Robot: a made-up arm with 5 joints. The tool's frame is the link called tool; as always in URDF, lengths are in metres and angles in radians.
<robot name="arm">
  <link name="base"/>
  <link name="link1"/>
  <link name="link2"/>
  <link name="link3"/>
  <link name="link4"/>
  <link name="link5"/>
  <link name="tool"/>
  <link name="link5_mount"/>
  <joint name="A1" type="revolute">
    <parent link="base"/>
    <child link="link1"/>
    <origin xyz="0.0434 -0.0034 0.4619" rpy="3.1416 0 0"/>
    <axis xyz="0 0 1"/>
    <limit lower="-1" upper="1.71"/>
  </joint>
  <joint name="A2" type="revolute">
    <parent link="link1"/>
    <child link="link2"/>
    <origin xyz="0.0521 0.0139 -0.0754" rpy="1.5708 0 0"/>
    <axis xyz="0 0 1"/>
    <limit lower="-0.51" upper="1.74"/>
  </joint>
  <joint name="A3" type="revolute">
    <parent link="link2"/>
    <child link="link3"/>
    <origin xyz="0.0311 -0.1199 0.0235" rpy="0 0 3.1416"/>
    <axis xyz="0 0 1"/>
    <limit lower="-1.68" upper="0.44"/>
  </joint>
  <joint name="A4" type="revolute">
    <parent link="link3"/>
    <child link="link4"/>
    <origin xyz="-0.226 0.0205 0.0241" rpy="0 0 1.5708"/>
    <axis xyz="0 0 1"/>
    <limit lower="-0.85" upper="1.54"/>
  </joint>
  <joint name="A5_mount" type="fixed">
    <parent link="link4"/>
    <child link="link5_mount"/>
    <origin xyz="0.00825 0.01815 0.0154" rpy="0 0 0"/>
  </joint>
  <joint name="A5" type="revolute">
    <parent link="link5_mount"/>
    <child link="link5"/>
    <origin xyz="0.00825 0.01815 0.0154" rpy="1.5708 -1.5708 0"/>
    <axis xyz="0 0 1"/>
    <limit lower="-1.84" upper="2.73"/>
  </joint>
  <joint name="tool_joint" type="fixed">
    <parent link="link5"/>
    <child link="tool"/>
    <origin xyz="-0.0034 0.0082 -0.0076" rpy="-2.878 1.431 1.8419"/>
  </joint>
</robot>
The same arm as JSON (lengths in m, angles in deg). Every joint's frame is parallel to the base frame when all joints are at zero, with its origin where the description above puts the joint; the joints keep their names.
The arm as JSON. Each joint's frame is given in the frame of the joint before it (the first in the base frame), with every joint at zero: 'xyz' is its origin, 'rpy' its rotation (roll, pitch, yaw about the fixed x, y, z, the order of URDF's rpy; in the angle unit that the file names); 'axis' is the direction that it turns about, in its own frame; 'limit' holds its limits. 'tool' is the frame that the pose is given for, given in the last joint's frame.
{"units": {"length": "m", "angle": "deg"}, "joints": [{"name": "A1", "type": "revolute", "origin": {"xyz": [0.0434, -0.0034, 0.4619], "rpy": [0.0, 0.0, 0.0]}, "axis": [0.0, 0.0, -1.0], "limit": {"lower": -57.3, "upper": 97.98}}, {"name": "A2", "type": "revolute", "origin": {"xyz": [0.0521, -0.0139, 0.0754], "rpy": [0.0, 0.0, 0.0]}, "axis": [0.0, 1.0, 0.0], "limit": {"lower": -29.22, "upper": 99.69}}, {"name": "A3", "type": "revolute", "origin": {"xyz": [0.0311, 0.0235, 0.1199], "rpy": [0.0, 0.0, 0.0]}, "axis": [0.0, 1.0, 0.0], "limit": {"lower": -96.26, "upper": 25.21}}, {"name": "A4", "type": "revolute", "origin": {"xyz": [0.226, 0.0241, 0.0205], "rpy": [0.0, 0.0, 0.0]}, "axis": [0.0, 1.0, 0.0], "limit": {"lower": -48.7, "upper": 88.24}}, {"name": "A5", "type": "revolute", "origin": {"xyz": [0.0363, 0.0308, 0.0165], "rpy": [0.0, 0.0, 0.0]}, "axis": [-1.0, 0.0, 0.0], "limit": {"lower": -105.42, "upper": 156.42}}], "tool": {"origin": {"xyz": [0.0076, -0.0034, -0.0082], "rpy": [-0.58, 7.72, -2.16]}}}
